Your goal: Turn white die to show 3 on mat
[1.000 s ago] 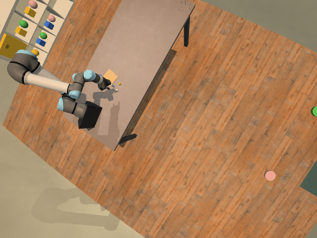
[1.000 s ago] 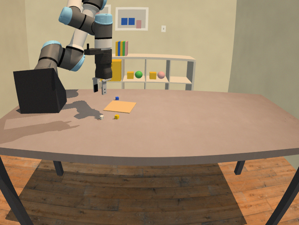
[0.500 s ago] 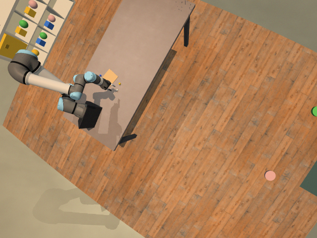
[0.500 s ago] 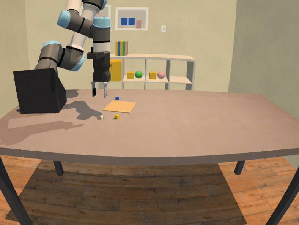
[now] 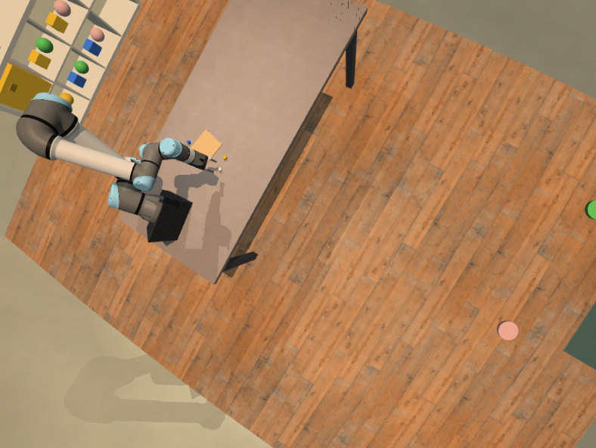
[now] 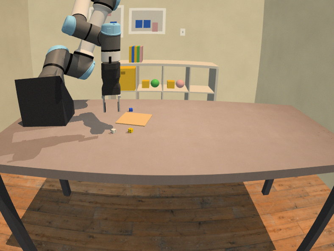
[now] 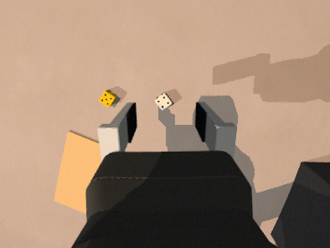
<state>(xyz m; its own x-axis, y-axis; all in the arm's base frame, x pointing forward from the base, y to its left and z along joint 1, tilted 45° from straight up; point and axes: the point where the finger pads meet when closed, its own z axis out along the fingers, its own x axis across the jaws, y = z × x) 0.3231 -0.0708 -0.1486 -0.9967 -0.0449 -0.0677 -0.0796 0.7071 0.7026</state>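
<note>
My hand is 110 mm above the white die and 10 mm to the right of it. Also, from my hand: yellow die (110 mm below, 70 mm ahead, 10 mm to the left); mat (150 mm to the left, 110 mm below, 90 mm ahead); blue die (260 mm to the left, 110 mm below, 70 mm ahead).
</note>
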